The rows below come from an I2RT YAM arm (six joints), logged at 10 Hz.
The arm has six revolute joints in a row. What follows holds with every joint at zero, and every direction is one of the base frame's. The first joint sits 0.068 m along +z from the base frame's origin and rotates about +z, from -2.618 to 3.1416 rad. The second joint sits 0.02 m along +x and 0.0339 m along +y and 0.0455 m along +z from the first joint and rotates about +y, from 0 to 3.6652 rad. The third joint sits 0.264 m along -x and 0.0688 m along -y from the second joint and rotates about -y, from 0 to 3.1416 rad. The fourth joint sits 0.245 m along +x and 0.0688 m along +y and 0.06 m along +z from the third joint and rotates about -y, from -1.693 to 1.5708 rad. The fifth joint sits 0.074 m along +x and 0.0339 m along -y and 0.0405 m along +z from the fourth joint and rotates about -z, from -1.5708 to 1.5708 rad. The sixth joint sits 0.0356 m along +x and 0.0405 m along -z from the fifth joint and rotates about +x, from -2.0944 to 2.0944 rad. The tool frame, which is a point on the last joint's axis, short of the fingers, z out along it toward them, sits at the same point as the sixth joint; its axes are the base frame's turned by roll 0, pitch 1.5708 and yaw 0 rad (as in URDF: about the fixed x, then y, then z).
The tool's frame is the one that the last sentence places.
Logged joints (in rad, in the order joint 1, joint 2, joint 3, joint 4, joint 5, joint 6), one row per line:
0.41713, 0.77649, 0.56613, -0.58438, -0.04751, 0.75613
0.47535, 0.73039, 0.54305, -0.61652, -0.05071, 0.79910
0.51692, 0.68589, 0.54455, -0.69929, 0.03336, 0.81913
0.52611, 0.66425, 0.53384, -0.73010, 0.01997, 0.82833
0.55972, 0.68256, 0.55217, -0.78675, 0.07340, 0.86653
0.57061, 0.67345, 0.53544, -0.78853, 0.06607, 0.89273
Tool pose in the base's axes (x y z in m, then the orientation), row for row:
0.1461, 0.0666, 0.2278, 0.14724, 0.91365, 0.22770, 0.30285
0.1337, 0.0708, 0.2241, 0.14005, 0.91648, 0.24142, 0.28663
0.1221, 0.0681, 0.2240, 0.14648, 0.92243, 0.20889, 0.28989
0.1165, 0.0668, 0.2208, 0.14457, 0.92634, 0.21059, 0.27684
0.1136, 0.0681, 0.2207, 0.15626, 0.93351, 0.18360, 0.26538
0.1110, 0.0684, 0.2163, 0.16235, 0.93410, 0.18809, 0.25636
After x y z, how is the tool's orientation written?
As a quaternion, x y z w.
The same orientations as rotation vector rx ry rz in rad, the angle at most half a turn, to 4 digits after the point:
0.3903, 2.4218, 0.6036
0.3743, 2.4491, 0.6452
0.3908, 2.4610, 0.5573
0.3883, 2.4877, 0.5656
0.4221, 2.5217, 0.4960
0.4406, 2.5349, 0.5104

